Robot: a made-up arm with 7 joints.
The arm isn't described. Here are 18 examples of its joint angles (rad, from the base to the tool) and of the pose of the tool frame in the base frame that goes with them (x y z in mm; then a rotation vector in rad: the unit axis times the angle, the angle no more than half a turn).
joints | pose
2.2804 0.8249 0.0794 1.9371 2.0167 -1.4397 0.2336 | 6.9 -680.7 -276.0 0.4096 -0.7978 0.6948
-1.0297 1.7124 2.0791 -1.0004 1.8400 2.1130 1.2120 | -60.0 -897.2 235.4 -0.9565 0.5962 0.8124
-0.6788 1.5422 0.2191 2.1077 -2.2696 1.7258 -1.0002 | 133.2 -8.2 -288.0 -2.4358 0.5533 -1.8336
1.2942 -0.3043 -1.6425 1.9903 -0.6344 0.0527 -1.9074 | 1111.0 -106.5 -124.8 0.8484 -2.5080 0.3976
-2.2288 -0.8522 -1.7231 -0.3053 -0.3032 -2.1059 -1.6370 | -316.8 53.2 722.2 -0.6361 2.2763 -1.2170
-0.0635 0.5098 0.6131 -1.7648 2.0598 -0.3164 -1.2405 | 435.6 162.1 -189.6 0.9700 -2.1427 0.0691
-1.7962 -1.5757 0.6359 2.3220 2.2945 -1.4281 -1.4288 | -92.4 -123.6 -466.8 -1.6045 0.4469 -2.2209
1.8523 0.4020 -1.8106 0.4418 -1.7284 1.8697 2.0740 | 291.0 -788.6 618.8 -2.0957 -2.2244 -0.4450
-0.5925 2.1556 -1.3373 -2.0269 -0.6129 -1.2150 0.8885 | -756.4 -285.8 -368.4 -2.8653 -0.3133 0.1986
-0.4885 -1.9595 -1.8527 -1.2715 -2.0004 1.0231 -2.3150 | 364.9 -254.0 -542.7 0.7125 0.4831 2.6801
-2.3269 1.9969 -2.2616 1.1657 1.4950 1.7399 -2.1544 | 162.5 -547.1 499.1 0.1267 0.1635 2.5217
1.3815 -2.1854 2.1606 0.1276 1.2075 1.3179 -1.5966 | 94.3 352.0 315.6 -1.6005 1.8735 0.7176
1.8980 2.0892 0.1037 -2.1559 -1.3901 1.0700 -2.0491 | -574.7 84.4 242.5 -2.9368 -0.1233 -0.3704
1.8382 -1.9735 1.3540 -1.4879 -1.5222 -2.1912 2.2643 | -228.4 -750.9 223.7 0.5483 0.2592 1.8571
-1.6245 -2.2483 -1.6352 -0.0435 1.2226 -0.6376 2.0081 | -669.3 -1076.5 60.6 -2.0566 -1.4427 0.6234
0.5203 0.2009 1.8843 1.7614 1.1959 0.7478 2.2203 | -300.2 -946.2 538.8 -1.2034 -0.2014 0.3874
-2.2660 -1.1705 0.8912 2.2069 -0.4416 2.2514 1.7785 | 119.0 -638.7 312.8 -2.1882 0.2340 1.2994
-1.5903 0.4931 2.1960 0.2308 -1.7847 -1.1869 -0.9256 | 333.6 157.8 -184.3 2.1444 -2.0998 0.5776
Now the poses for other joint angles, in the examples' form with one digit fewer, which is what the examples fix.
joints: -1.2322 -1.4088 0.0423 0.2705 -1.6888 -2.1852 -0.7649
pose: -113 -619 610 0.519 1.875 -1.072
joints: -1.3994 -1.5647 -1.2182 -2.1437 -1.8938 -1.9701 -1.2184
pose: -494 -156 -442 0.540 -0.661 -0.956
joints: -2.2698 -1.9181 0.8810 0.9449 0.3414 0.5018 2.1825
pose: 202 -673 -750 0.298 -1.159 0.941
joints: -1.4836 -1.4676 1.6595 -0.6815 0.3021 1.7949 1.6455
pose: 404 126 -187 0.818 -1.433 0.013
